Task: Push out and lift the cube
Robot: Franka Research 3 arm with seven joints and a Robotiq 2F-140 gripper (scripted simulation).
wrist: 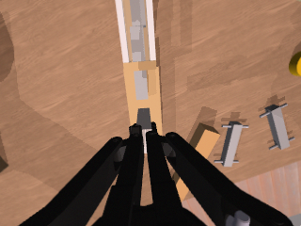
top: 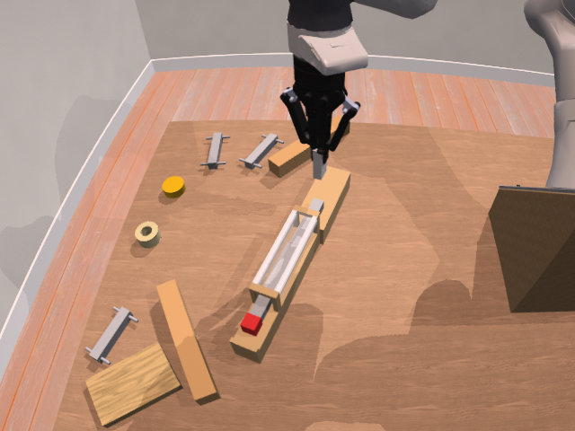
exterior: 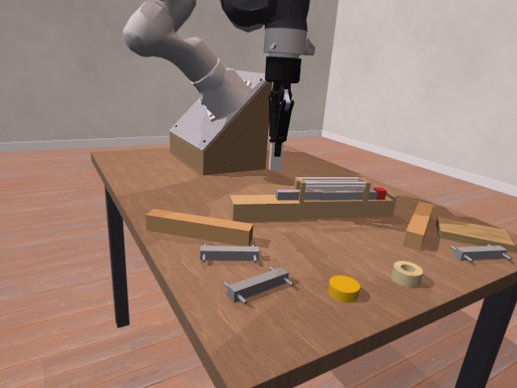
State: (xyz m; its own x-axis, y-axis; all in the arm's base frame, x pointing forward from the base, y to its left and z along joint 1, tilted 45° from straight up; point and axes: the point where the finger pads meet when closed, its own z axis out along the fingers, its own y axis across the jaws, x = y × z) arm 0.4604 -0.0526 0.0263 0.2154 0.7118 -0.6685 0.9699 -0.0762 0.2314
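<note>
Right now the red cube is 60 mm ahead of my hand, 280 mm to the left of it and 90 mm below it. Round my hand: wooden channel base: 30 mm ahead, 150 mm to the left, 100 mm below; grey rod: 40 mm ahead, 190 mm to the left, 100 mm below; yellow disc: 330 mm ahead, 30 mm to the right, 140 mm below.
</note>
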